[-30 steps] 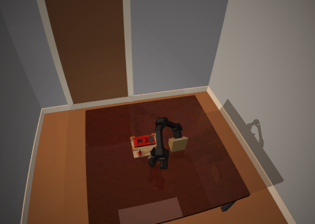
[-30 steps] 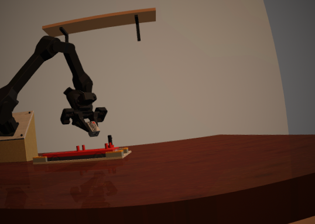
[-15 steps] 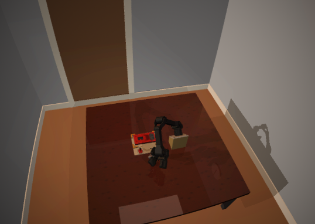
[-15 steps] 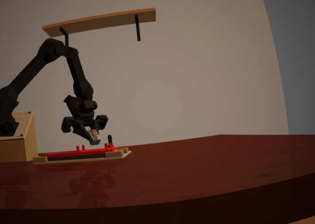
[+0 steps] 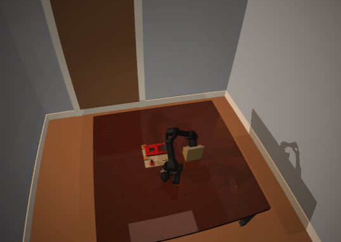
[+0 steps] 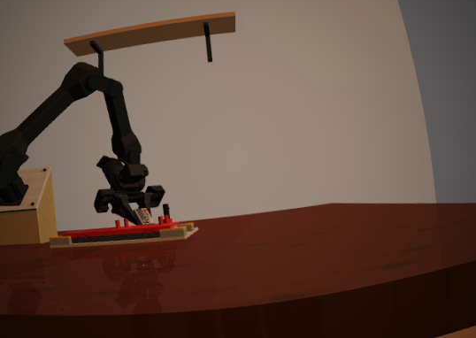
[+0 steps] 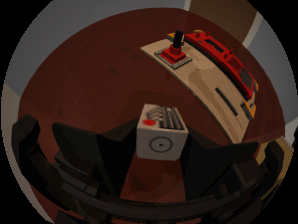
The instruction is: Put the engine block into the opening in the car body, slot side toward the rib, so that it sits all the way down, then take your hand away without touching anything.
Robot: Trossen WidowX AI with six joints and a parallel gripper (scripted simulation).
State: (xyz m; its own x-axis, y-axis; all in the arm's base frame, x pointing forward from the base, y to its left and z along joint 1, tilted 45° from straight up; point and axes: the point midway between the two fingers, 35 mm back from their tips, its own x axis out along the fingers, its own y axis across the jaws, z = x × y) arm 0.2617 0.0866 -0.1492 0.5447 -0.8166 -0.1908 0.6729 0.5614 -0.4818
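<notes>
Right now my gripper tip is 1 cm past the engine block and 1 cm below it. Also, from my gripper tip: black post: 8 cm ahead, 10 cm to the right, 1 cm above.
</notes>
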